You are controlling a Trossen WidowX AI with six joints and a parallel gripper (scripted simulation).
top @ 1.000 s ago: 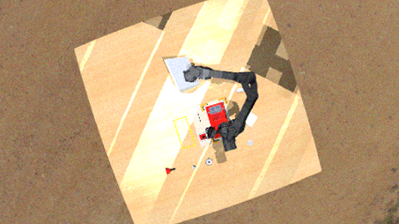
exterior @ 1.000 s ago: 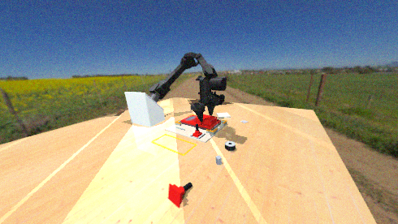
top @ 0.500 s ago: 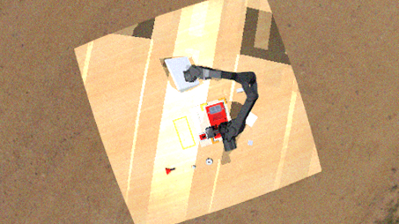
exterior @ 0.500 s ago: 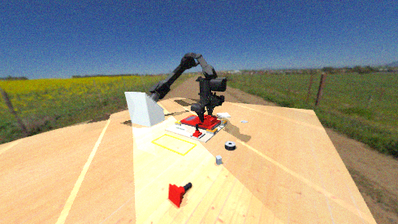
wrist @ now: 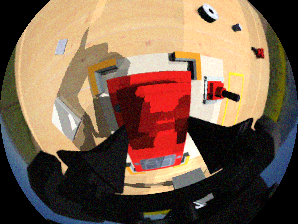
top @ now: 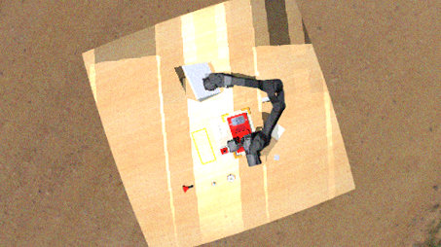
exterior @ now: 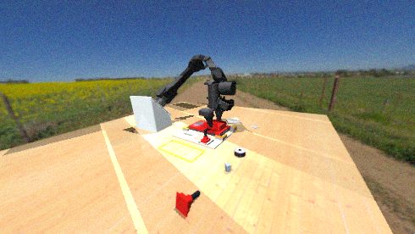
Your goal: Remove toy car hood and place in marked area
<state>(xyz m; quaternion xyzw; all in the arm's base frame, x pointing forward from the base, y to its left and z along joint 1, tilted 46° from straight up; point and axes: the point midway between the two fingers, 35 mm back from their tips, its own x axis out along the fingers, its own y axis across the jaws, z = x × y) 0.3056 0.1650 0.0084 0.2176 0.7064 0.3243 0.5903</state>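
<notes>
Now: gripper tip 3 cm past the white base plate, 2 cm to the left of it and 2 cm above it. Also, from my gripper tip: red hood 1 cm above; then black-and-white ring 20 cm ahead, 11 cm to the right, 3 cm below.
</notes>
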